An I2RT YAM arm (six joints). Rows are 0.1 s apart.
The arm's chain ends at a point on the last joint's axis. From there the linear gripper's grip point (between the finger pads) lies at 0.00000 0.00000 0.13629 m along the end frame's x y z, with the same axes.
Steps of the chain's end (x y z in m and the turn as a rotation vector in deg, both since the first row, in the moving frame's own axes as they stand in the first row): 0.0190, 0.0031, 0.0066, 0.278, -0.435, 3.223; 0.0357, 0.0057, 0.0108, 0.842, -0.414, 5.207; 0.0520, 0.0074, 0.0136, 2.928, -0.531, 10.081; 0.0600, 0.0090, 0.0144, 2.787, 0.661, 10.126; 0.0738, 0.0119, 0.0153, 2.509, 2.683, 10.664; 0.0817, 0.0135, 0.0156, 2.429, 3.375, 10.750; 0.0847, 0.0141, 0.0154, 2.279, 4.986, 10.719
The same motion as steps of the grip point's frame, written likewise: 0.0180, 0.0024, 0.0066, 0.278, -0.435, 3.223; 0.0348, 0.0037, 0.0108, 0.842, -0.414, 5.207; 0.0514, 0.0004, 0.0134, 2.928, -0.531, 10.081; 0.0621, 0.0025, 0.0142, 2.787, 0.661, 10.126; 0.0807, 0.0066, 0.0150, 2.509, 2.683, 10.664; 0.0902, 0.0085, 0.0152, 2.429, 3.375, 10.750; 0.0970, 0.0098, 0.0148, 2.279, 4.986, 10.719
